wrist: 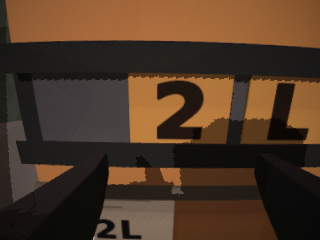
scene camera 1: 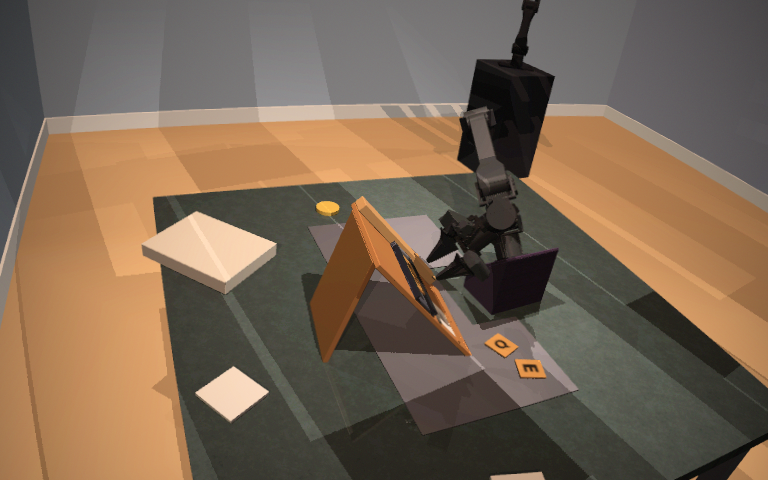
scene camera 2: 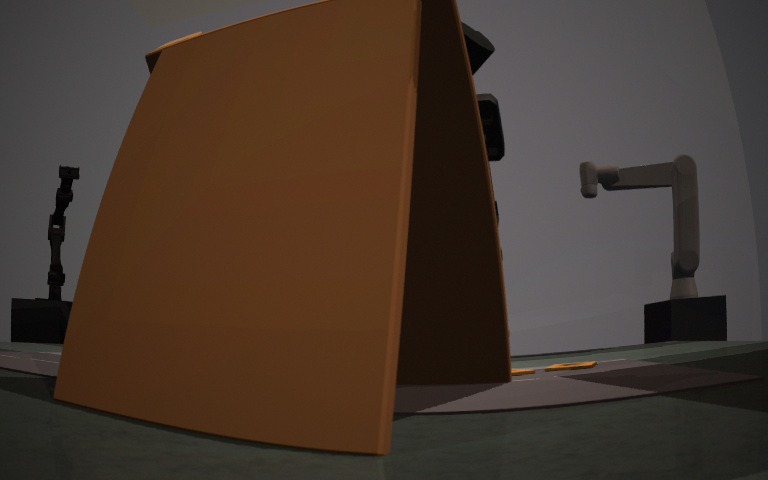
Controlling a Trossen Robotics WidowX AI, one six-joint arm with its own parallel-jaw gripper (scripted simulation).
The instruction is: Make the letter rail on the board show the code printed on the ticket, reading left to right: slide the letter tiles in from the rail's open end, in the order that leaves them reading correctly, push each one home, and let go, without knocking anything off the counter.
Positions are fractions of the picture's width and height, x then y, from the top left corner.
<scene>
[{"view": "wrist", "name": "my gripper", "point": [0.57, 0.68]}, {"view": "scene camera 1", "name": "my gripper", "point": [0.56, 0.56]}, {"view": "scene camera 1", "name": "cream box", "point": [0.28, 0.53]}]
</scene>
